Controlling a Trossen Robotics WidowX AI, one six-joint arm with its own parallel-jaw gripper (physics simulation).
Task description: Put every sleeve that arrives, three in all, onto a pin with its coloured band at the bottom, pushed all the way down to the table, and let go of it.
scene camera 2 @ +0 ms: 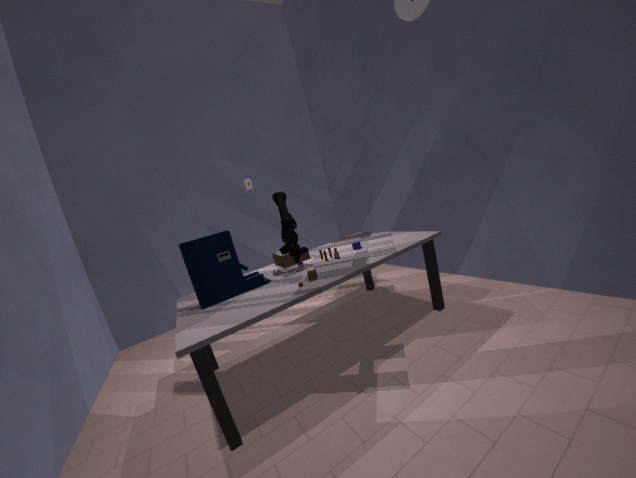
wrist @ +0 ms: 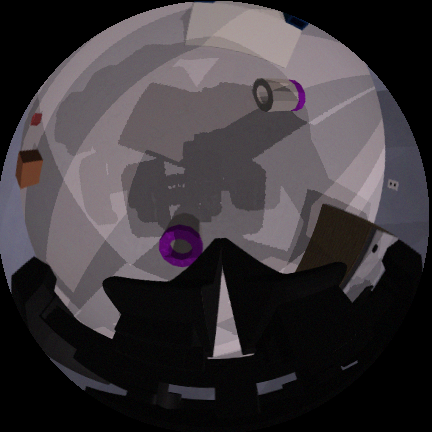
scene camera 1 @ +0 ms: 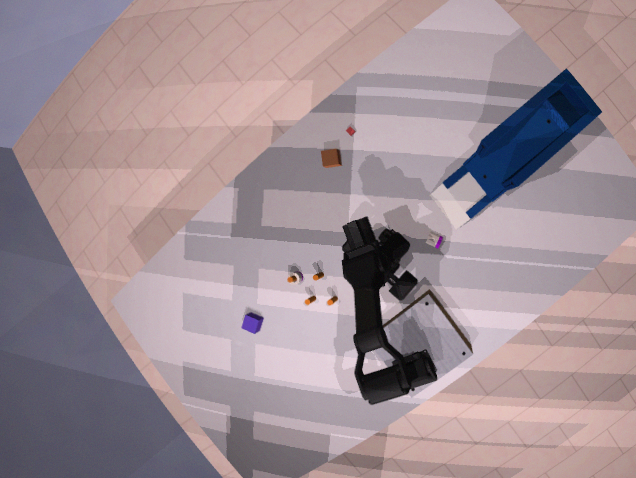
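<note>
My gripper (wrist: pixel 220 243) (scene camera 1: pixel 403 284) is shut with nothing between the fingers and points down at the table. A grey sleeve (wrist: pixel 180 245) stands upright just left of the fingertips, with its purple band at the top; the arm hides it in the overhead view. A second sleeve (wrist: pixel 278 95) (scene camera 1: pixel 435 241) lies on its side farther off, near the feeder's ramp, purple band at one end. Several orange pins (scene camera 1: pixel 318 275) (scene camera 2: pixel 326 254) stand left of the arm. One pin carries a sleeve (scene camera 1: pixel 294 276).
A blue feeder (scene camera 1: pixel 506 156) (scene camera 2: pixel 212 267) with a white ramp (scene camera 1: pixel 458 199) stands at the right. A brown cube (scene camera 1: pixel 330 157) (wrist: pixel 29 168), a small red cube (scene camera 1: pixel 350 131) (wrist: pixel 36 118) and a purple cube (scene camera 1: pixel 253 322) lie on the table. The arm's base board (scene camera 1: pixel 454 327) (wrist: pixel 342 238) is nearby.
</note>
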